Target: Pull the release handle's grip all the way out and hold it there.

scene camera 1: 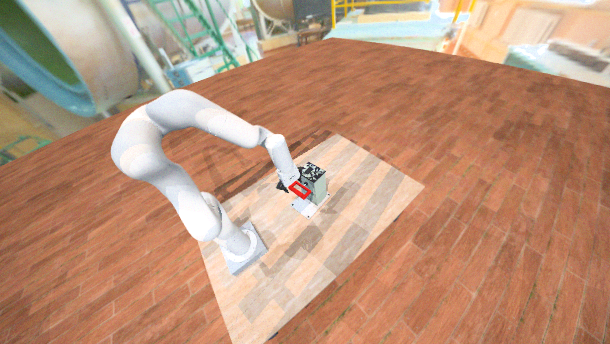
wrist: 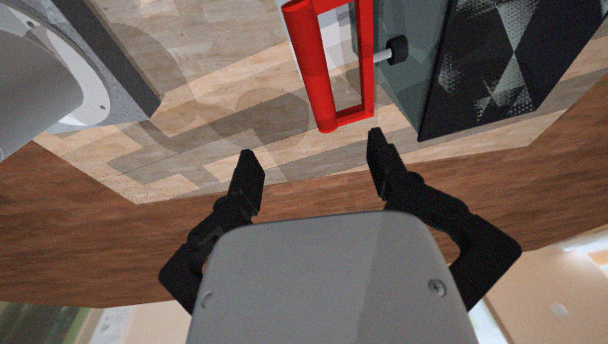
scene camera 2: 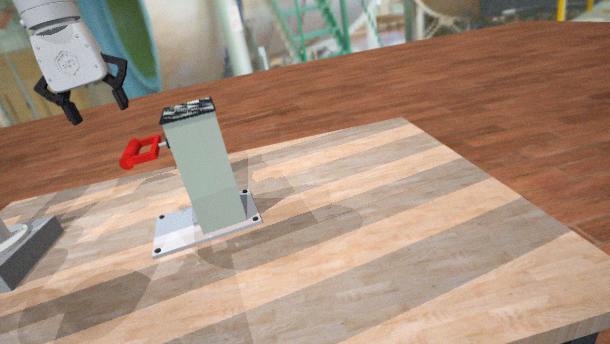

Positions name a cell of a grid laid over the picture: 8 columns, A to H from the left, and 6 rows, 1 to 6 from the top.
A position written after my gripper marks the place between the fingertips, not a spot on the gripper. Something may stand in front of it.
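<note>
A bolted base plate (scene camera 2: C5) is in view. I can see my gripper (scene camera 2: B3) as well, and in the wrist view I find the gripper (wrist: E3) again.
</note>
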